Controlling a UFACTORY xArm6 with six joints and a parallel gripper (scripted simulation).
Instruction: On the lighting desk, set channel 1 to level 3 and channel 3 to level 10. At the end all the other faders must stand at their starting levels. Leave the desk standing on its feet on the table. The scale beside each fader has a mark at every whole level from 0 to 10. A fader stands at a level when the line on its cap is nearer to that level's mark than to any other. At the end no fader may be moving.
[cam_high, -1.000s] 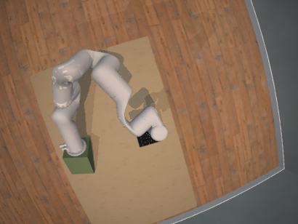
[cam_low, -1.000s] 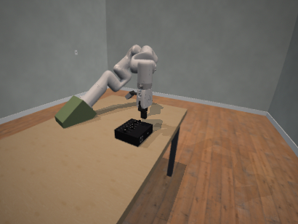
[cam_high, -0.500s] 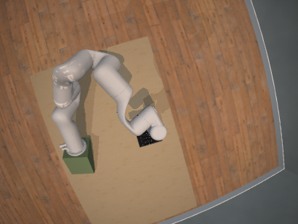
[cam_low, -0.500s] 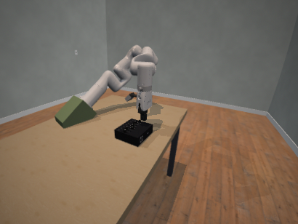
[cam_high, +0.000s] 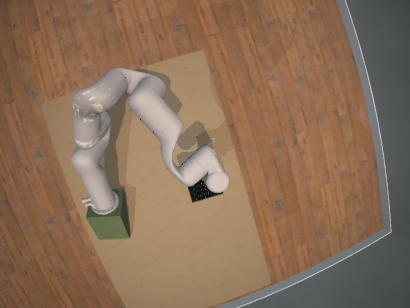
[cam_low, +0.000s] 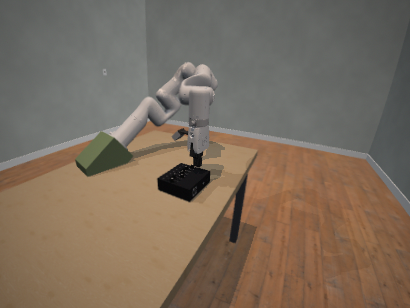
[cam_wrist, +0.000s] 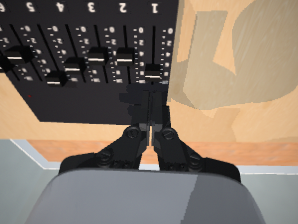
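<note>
The channel 1 cap is 30 mm below my hand and 30 mm behind it. From my hand the other things lie so: channel 2 fader cap: 40 mm behind, 30 mm to the right, 30 mm below; channel 3 cap: 50 mm to the right, 40 mm behind, 30 mm below.
</note>
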